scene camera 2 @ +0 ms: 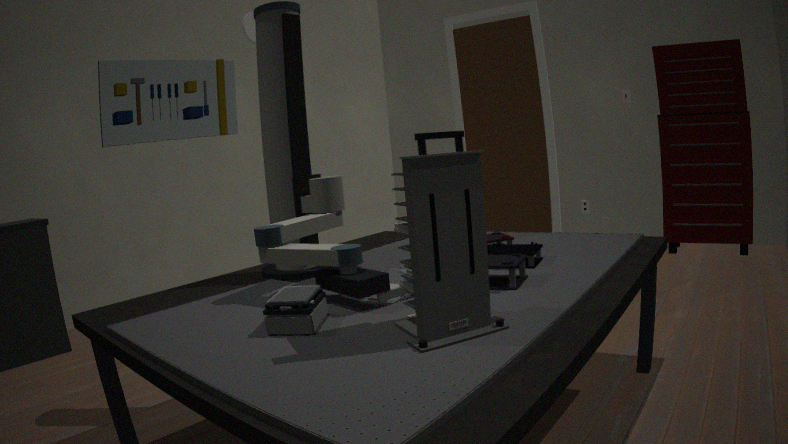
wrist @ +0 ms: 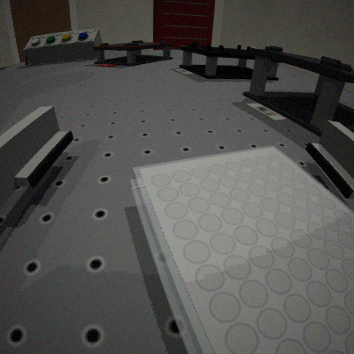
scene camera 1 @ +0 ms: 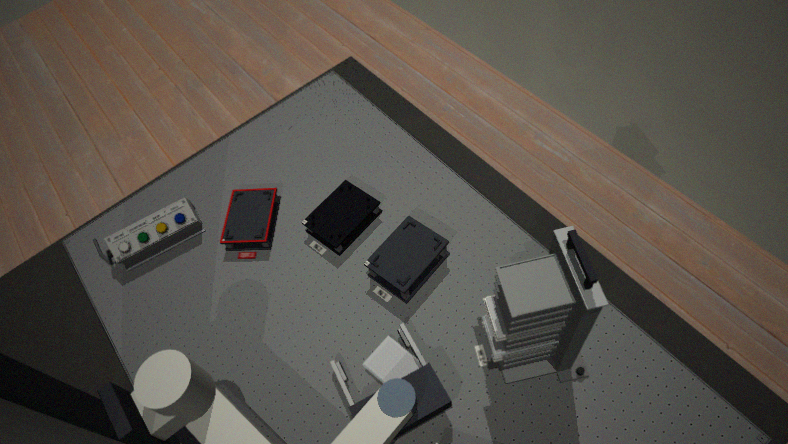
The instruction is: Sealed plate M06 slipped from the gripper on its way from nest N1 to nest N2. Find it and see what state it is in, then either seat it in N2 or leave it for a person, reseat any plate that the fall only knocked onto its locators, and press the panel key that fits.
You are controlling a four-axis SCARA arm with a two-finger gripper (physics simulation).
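Places are measured from the arm's base along level axes (x ahead, y left, z up), in centimetres.
Where they show: gripper, fingertip midpoint: [scene camera 2: 404, 278] [wrist: 193, 123] [scene camera 1: 367, 343]; arm's base at its link origin: [scene camera 2: 298, 271].
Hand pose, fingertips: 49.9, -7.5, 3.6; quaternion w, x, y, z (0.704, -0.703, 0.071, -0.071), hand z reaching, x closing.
Note:
Things, the pixels of their top centre, and the offset from my fingertips, as dx, dy, dz. "*": a spot on its surface instead. Level surfaces: height alone.
- Nest N1 at its top centre: [wrist: 333, 59] [scene camera 1: 406, 251] [scene camera 2: 490, 257] +19.6, +10.0, +4.2
- nest N2 at its top centre: [wrist: 231, 44] [scene camera 1: 340, 209] [scene camera 2: 511, 245] +15.4, +30.8, +3.0
- key panel at its top centre: [scene camera 1: 146, 222] [wrist: 60, 31] -23.9, +60.0, +6.0
- red-rimmed nest at its top centre: [scene camera 1: 248, 213] [wrist: 134, 41] [scene camera 2: 484, 236] -2.6, +46.9, +2.2
- low grey box-like device at a spot on its surface: [scene camera 2: 295, 309] * +2.8, -38.5, +3.2
- table at its surface level: dz -2.4
A pale plate with rows of round wells [scene camera 1: 388, 358] [wrist: 255, 235] lies top up on the perforated table; its label is not visible. No tear or spill shows on the part in view. My gripper [scene camera 1: 372, 353] [wrist: 193, 123] is open, one finger on each side of the plate, with nothing between the pads. Nest N1 [scene camera 1: 408, 256] [wrist: 305, 64], nearest the plate, and nest N2 [scene camera 1: 344, 215] [wrist: 215, 52], the black middle one, show no plate on top; their labels are too blurred to read. The key panel [scene camera 1: 154, 231] [wrist: 65, 47] has white, green, yellow and blue keys.
A red-rimmed nest [scene camera 1: 250, 215] [wrist: 132, 46] stands between the panel and the black nest. A tall rack [scene camera 1: 579, 330] [scene camera 2: 452, 237] with stacked plates and a top handle stands right of the gripper. A low grey box-like device [scene camera 2: 295, 309] stands on the table [scene camera 2: 386, 380].

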